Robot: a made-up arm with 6 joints.
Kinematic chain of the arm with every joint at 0, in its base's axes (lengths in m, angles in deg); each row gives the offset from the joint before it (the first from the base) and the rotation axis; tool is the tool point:
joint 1: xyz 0 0 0.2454 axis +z
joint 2: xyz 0 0 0 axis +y
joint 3: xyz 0 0 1.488 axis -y
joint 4: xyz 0 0 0 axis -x
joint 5: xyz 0.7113 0 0 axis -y
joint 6: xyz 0 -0.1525 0 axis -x
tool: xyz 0 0 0
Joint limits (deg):
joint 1: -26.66..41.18
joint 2: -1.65..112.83
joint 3: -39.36..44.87
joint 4: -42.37..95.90
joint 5: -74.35..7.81
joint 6: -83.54..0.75
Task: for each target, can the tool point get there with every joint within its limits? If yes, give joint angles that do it. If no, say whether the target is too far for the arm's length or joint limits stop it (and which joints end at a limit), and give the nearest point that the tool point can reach.
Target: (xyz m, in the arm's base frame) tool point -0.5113 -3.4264 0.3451
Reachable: no: too far | nearest point 0.9726 -0.6589 0.3529 | short by 3.140 m
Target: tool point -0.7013 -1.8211 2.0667
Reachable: no: too far | nearest point 0.3276 -0.3351 2.2522 | short by 1.817 m
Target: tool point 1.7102 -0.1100 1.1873
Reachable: yes | joints 1.39 42.82 32.12 -6.68 -4.72 -69.66
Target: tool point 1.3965 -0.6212 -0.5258
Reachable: yes | joints -18.29 92.33 6.42 -6.26 -14.47 -35.67
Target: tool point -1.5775 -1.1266 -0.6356
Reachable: no: joint limits stop it (at a limit: joint 1, joint 2, joint 3) | nearest point 0.5746 -0.4434 -0.6072 | short by 2.258 m
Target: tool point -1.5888 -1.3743 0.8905
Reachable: no: joint limits stop it (at a limit: joint 1, joint 2, joint 3) | nearest point 0.3635 -0.3299 1.2369 | short by 2.241 m
